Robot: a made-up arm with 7 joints.
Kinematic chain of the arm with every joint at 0, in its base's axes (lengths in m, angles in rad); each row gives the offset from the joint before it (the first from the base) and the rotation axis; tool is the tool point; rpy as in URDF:
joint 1: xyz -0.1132 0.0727 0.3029 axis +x
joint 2: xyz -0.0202 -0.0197 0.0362 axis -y
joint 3: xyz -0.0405 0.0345 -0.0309 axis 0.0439 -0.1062 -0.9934
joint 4: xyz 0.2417 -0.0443 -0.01 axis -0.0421 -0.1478 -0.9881
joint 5: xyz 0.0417 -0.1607 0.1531 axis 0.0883 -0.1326 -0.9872
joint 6: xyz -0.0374 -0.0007 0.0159 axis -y
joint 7: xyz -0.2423 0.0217 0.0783 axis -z
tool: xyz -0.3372 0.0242 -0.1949 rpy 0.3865 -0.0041 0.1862
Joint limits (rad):
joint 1: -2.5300..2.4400
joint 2: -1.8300..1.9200
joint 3: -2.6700..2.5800
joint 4: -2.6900..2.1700
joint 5: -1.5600..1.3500
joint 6: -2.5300..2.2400
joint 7: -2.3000..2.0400
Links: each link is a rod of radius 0.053 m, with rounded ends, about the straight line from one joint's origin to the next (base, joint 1, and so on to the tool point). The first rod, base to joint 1, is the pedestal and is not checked.
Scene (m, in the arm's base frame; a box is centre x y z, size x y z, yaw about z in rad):
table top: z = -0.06
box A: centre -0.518 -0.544 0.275 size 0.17 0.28 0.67 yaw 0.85
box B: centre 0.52 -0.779 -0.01 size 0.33 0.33 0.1 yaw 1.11
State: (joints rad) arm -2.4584 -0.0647 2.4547 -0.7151 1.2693 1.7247 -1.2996
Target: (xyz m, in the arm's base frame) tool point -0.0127 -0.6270 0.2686
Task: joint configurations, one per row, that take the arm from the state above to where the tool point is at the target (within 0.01 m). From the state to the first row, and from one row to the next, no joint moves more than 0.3 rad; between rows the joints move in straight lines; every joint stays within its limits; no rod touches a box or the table.
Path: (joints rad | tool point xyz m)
1: -2.3887 0.2078 2.4691 -0.7337 1.0404 1.7930 -1.2213 | -0.6705 -0.2353 0.6170
2: -2.3190 0.4802 2.4836 -0.7522 0.8115 1.8614 -1.1431 | -0.5689 -0.3162 0.7565
3: -2.2494 0.7527 2.4980 -0.7708 0.5826 1.9297 -1.0648 | -0.4072 -0.3734 0.8690
4: -2.0697 0.8942 2.5253 -0.6860 0.7980 1.9473 -1.0246 | -0.2853 -0.5499 0.7059
5: -1.8901 1.0357 2.5527 -0.6012 1.0134 1.9649 -0.9844 | -0.1493 -0.6390 0.4927
6: -1.7104 1.1773 2.5800 -0.5164 1.2288 1.9825 -0.9442 | -0.0127 -0.6270 0.2686

